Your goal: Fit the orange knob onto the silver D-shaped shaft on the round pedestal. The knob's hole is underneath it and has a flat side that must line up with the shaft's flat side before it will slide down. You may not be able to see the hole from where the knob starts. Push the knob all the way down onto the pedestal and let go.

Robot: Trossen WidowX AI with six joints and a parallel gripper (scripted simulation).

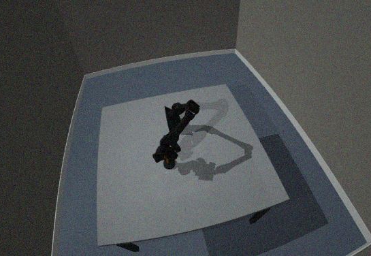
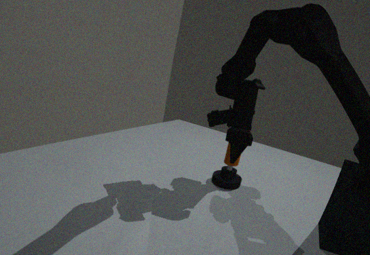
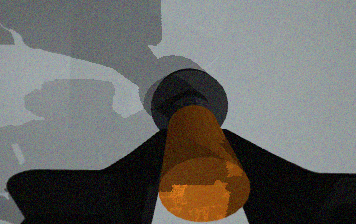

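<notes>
Now: the orange knob 30 mm above my gripper tip. From my gripper tip the other things lie so: round dark pedestal (40 mm below).
</notes>
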